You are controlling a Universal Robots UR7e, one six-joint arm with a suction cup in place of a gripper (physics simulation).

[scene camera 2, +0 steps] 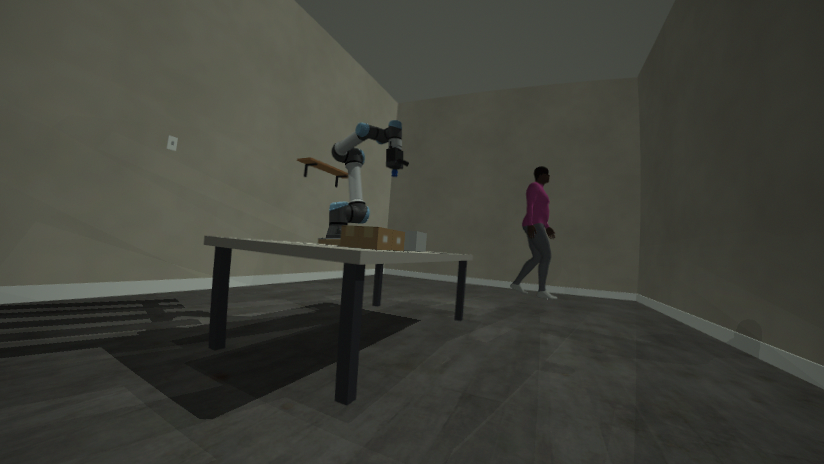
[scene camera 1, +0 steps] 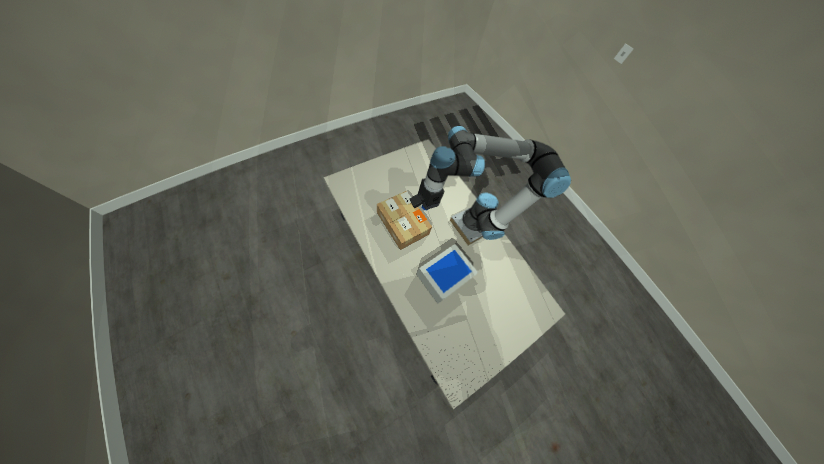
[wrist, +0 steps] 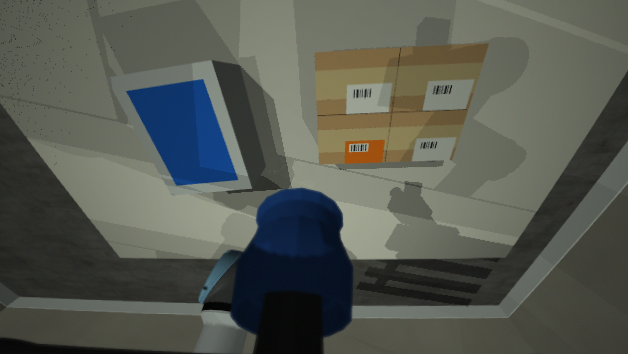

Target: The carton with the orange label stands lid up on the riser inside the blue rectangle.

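Where they show: hand at its tool point: (scene camera 2: 394,176) (wrist: 299,223); arm's base at its link origin: (scene camera 2: 338,238) (scene camera 1: 473,220).
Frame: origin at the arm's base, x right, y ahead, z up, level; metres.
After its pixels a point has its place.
The carton with the orange label (scene camera 1: 419,216) @[x 0.119, y 0.338, z 0.061 m] (wrist: 352,132) @[x 0.090, y 0.373, z 0.061 m] is the lower left one of a two-by-two block in the wrist view, with its label facing up. It stands on the table against the other cartons, beside the riser. The pale grey riser (scene camera 1: 433,282) @[x -0.263, y 0.439, z 0.078 m] (scene camera 2: 421,241) @[x -0.261, y 0.456, z 0.021 m] (wrist: 226,125) @[x -0.155, y 0.369, z 0.078 m] bears the blue rectangle (scene camera 1: 448,270) @[x -0.237, y 0.337, z 0.078 m] (wrist: 182,132) @[x -0.246, y 0.347, z 0.078 m] on its top, with no carton on it. My suction cup (scene camera 1: 424,208) (scene camera 2: 394,172) (wrist: 300,202) is open, with suction off. It hangs high above the table with no carton on it. The orange label does not show in the scene camera 2 view.
Three cartons with white labels (wrist: 332,75) @[x 0.037, y 0.469, z 0.060 m] (wrist: 412,72) @[x 0.174, y 0.486, z 0.060 m] (wrist: 402,132) @[x 0.188, y 0.382, z 0.061 m] touch each other in the same block. The table (scene camera 1: 507,322) @[x -0.617, y 0.118, z -0.042 m] (scene camera 2: 282,247) @[x 0.704, y 0.446, z -0.056 m] bears the arm's base. A person in a pink top (scene camera 2: 537,201) is on the floor beyond the table. A wall shelf (scene camera 2: 321,166) is behind the arm.
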